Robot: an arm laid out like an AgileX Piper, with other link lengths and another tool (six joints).
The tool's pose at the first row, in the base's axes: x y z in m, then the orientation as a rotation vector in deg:
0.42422, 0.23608, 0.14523, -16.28, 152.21, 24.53
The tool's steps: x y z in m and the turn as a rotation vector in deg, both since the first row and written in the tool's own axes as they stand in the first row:
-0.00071, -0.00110, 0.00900, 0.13, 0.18, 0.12
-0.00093, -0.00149, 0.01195, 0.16, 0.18, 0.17
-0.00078, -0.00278, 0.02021, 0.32, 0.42, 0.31
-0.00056, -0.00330, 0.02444, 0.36, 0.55, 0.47
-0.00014, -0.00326, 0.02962, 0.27, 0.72, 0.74
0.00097, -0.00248, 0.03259, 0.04, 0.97, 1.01
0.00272, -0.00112, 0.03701, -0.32, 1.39, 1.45
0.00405, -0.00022, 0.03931, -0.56, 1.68, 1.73
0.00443, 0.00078, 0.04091, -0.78, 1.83, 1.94
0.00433, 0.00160, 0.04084, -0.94, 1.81, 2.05
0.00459, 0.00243, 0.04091, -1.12, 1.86, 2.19
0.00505, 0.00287, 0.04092, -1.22, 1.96, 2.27
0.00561, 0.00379, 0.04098, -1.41, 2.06, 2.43
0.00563, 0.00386, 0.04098, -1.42, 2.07, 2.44
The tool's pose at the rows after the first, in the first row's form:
0.42858, 0.23821, 0.13754, -16.13, 152.43, 24.39
0.43001, 0.23888, 0.13501, -16.06, 152.45, 24.36
0.43338, 0.24047, 0.12752, -15.89, 152.74, 24.18
0.43494, 0.24140, 0.12366, -15.71, 152.91, 24.18
0.43654, 0.24315, 0.11903, -15.43, 153.13, 24.38
0.43649, 0.24474, 0.11618, -15.21, 153.41, 24.76
0.43627, 0.24729, 0.11195, -14.85, 153.88, 25.38
0.43574, 0.24873, 0.10961, -14.64, 154.19, 25.78
0.43575, 0.25016, 0.10832, -14.47, 154.35, 26.14
0.43560, 0.25091, 0.10863, -14.36, 154.34, 26.39
0.43517, 0.25168, 0.10866, -14.25, 154.39, 26.68
0.43466, 0.25203, 0.10856, -14.20, 154.49, 26.84
0.43394, 0.25284, 0.10849, -14.07, 154.60, 27.14
0.43390, 0.25290, 0.10850, -14.06, 154.61, 27.16

